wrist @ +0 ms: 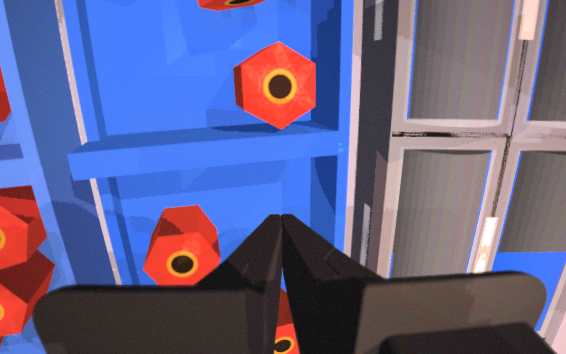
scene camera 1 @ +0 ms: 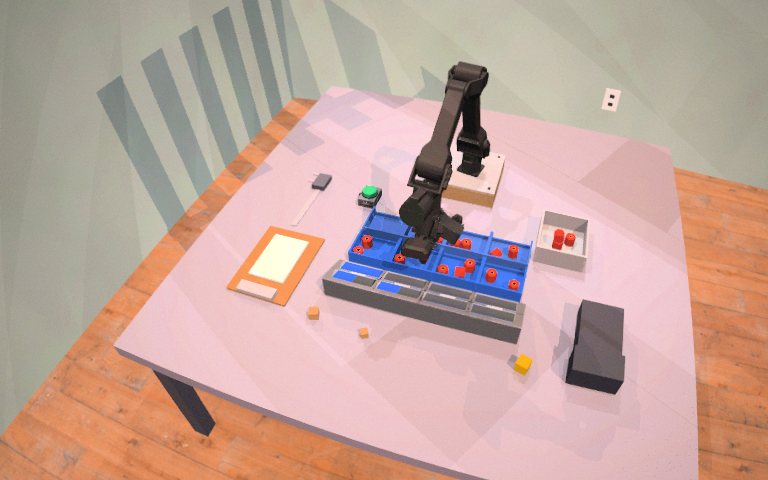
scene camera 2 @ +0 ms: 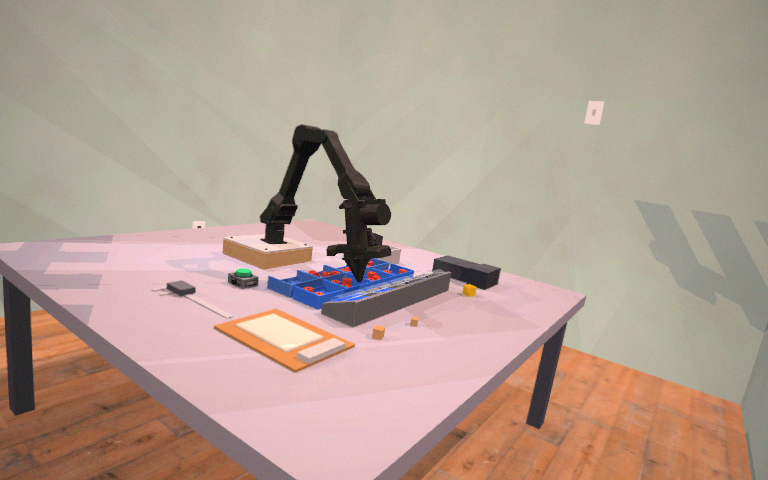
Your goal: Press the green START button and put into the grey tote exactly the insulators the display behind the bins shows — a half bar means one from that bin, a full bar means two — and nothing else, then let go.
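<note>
My gripper [scene camera 2: 359, 281] [wrist: 280, 225] is shut and empty, pointing down over the second front bin from the left; its tips are hidden in scene camera 1. The blue bins [scene camera 1: 525, 271] [scene camera 2: 308, 298] [wrist: 210, 154] hold red insulators. One insulator [wrist: 182, 255] is left of the fingers in the wrist view, another [wrist: 285, 345] partly behind them. The display [scene camera 1: 421, 312] [scene camera 2: 390, 303] shows a full back-left bar, a half front-left bar and a half front bar in the second column. The grey tote [scene camera 1: 559, 261] holds red insulators, partly overlapping. The green START button [scene camera 1: 369, 191] [scene camera 2: 243, 272] stands left of the arm.
A dark block [scene camera 1: 600, 345] [scene camera 2: 467, 272] stands right of the display. A yellow cube [scene camera 1: 523, 364] [scene camera 2: 469, 290] and two small orange cubes lie in front. An orange clipboard [scene camera 1: 243, 280] [scene camera 2: 226, 327] and a dark plug [scene camera 1: 321, 181] [scene camera 2: 181, 288] lie left.
</note>
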